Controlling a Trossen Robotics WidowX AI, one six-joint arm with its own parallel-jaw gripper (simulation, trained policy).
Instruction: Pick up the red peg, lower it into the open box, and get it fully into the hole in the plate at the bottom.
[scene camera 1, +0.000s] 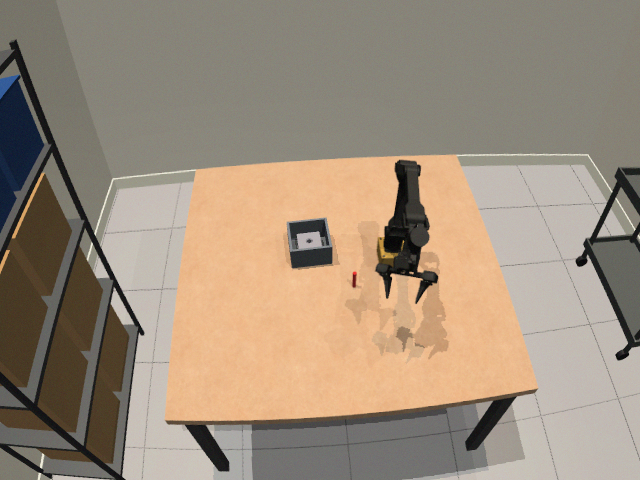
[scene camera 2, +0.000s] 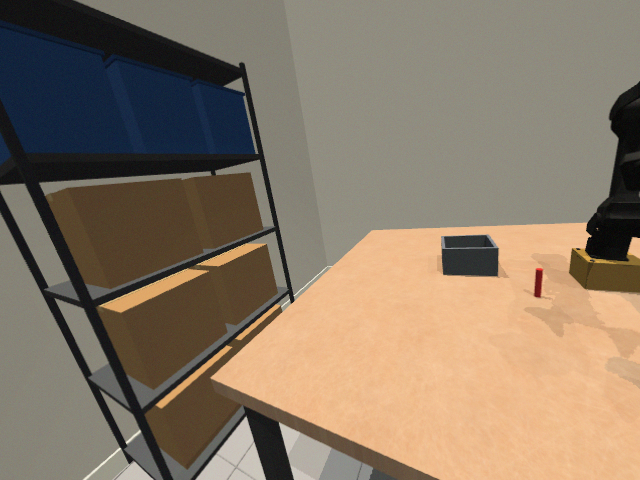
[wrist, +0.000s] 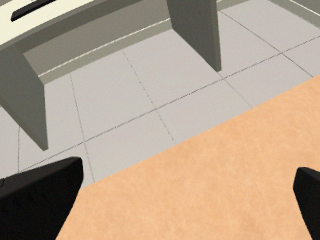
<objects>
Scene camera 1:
gripper: 401, 301
grey box: 322, 255
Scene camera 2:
grey box: 477, 255
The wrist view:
gripper: 189, 174
</objects>
